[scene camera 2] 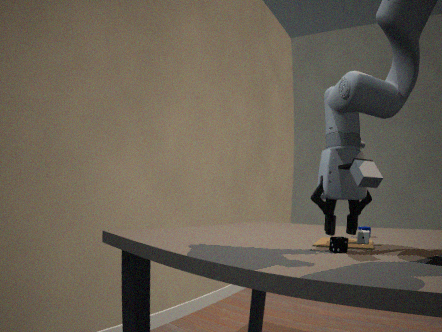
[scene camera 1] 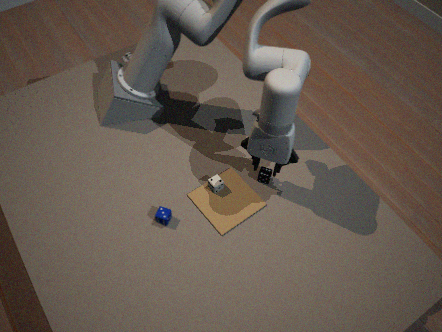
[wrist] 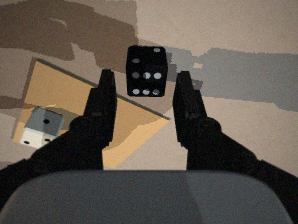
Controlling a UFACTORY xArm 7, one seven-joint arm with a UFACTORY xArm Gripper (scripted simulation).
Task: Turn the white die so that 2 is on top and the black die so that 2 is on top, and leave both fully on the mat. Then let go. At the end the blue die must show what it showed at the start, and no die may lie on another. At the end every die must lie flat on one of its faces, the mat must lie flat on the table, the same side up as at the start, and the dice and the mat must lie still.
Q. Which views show the gripper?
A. Scene camera 2, scene camera 1 and the wrist view: all of them.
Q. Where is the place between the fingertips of the gripper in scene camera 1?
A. At 265, 169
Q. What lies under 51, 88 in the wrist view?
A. A tan mat.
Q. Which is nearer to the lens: the white die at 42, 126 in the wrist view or the black die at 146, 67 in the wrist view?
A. The black die.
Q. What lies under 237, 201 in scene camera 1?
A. A tan mat.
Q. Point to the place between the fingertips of the gripper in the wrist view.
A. At 145, 86
